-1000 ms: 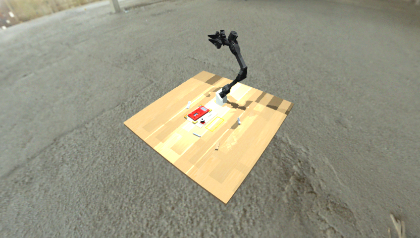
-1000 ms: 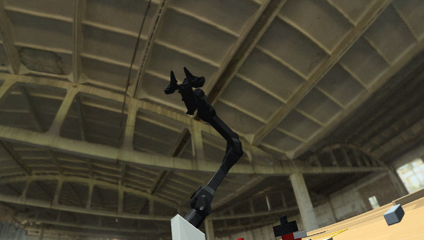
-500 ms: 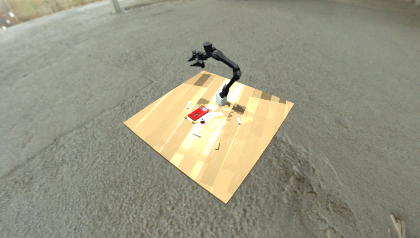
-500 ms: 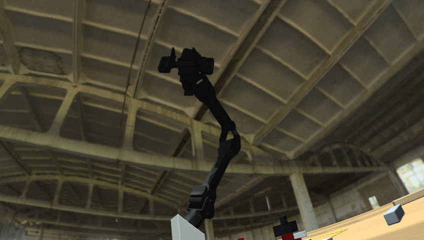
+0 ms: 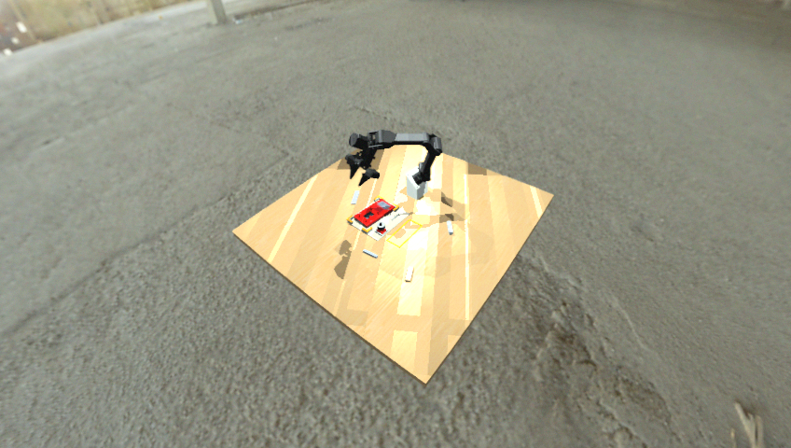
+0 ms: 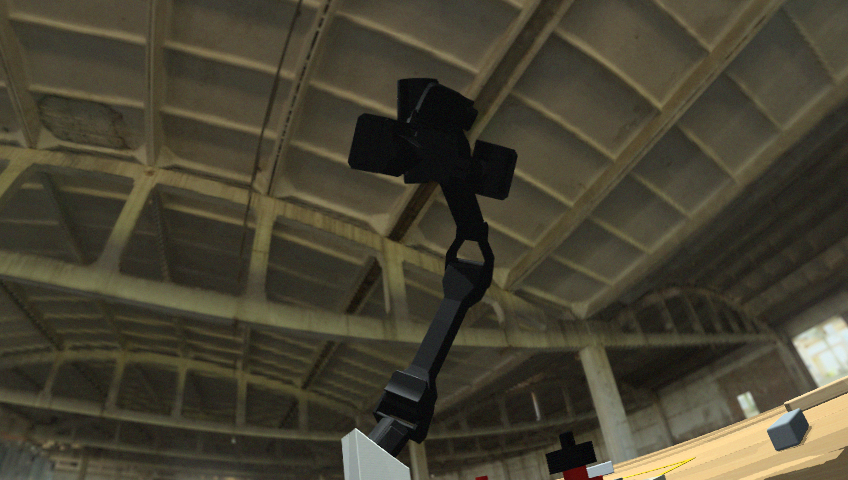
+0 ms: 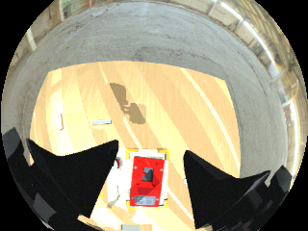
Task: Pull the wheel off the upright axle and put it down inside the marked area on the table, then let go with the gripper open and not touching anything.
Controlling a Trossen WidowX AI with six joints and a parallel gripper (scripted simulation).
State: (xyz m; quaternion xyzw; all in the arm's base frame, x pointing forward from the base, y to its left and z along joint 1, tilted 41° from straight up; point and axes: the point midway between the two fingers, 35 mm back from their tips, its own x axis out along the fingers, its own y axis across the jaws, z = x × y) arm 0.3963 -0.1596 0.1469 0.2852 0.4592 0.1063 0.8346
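Now: the black wheel 5 cm behind my gripper tip, 8 cm to the left of it and 26 cm below it. Also, from my gripper tip: pale wooden block (6 cm ahead, 37 cm to the left, 29 cm below); then grey base plate (11 cm behind, 1 cm to the right, 29 cm below).
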